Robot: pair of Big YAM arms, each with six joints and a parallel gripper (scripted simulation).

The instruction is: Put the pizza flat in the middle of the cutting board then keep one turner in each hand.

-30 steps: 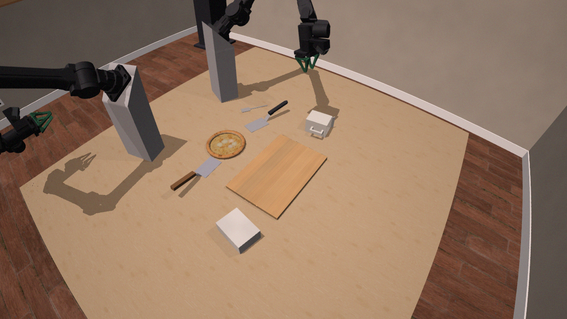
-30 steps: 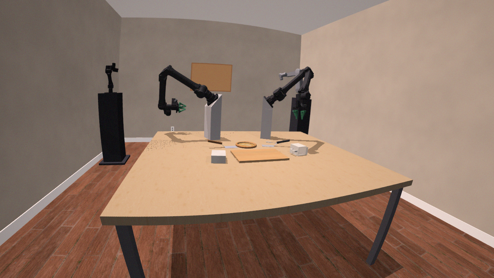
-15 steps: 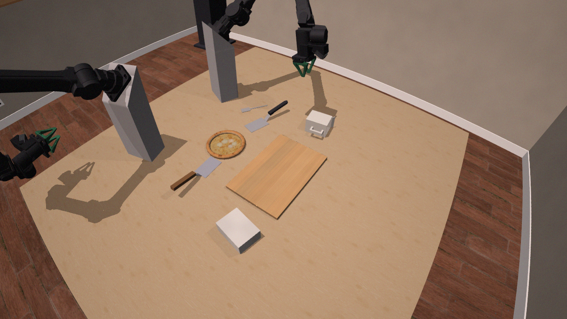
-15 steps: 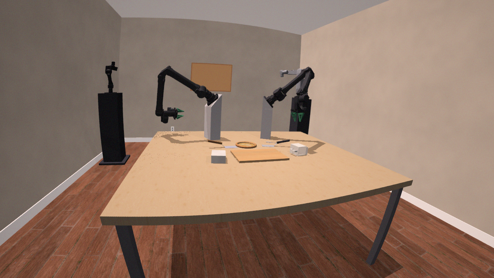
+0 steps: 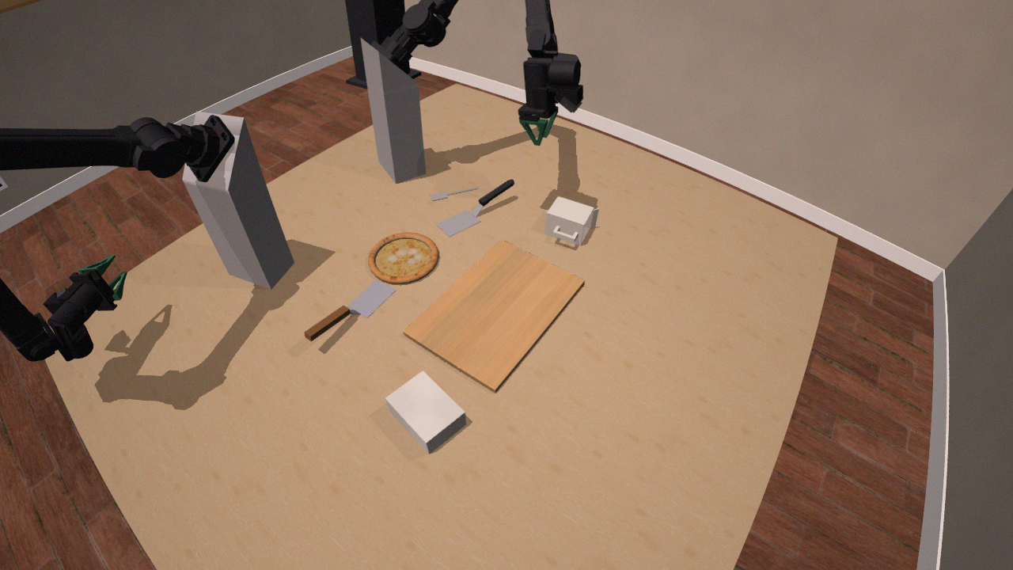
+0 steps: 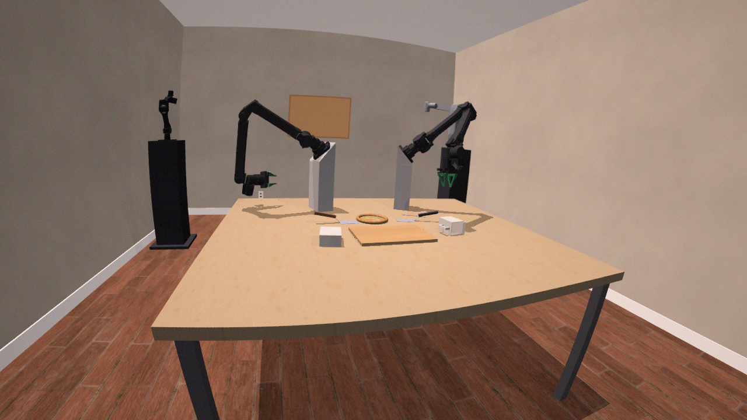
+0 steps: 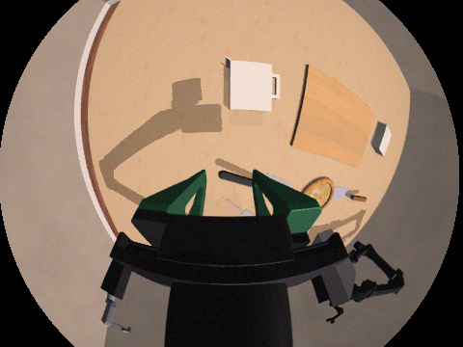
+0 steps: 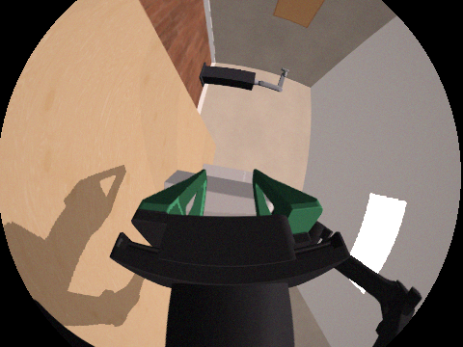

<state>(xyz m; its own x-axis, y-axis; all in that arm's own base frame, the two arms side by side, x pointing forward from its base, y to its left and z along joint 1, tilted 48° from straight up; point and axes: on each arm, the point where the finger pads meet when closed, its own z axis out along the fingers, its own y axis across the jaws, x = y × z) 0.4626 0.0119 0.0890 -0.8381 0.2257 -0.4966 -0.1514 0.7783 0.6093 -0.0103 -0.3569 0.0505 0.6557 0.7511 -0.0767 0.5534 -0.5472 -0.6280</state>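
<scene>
The brown-handled turner is 45 cm ahead of my right hand, 31 cm to the left of it and 14 cm below it. From my right hand the other things lie so: wooden cutting board 70 cm ahead, 52 cm to the left, 16 cm below; then grey utensil 79 cm to the left, 35 cm ahead, 16 cm below; then pizza 52 cm to the left, 42 cm ahead, 16 cm below.
</scene>
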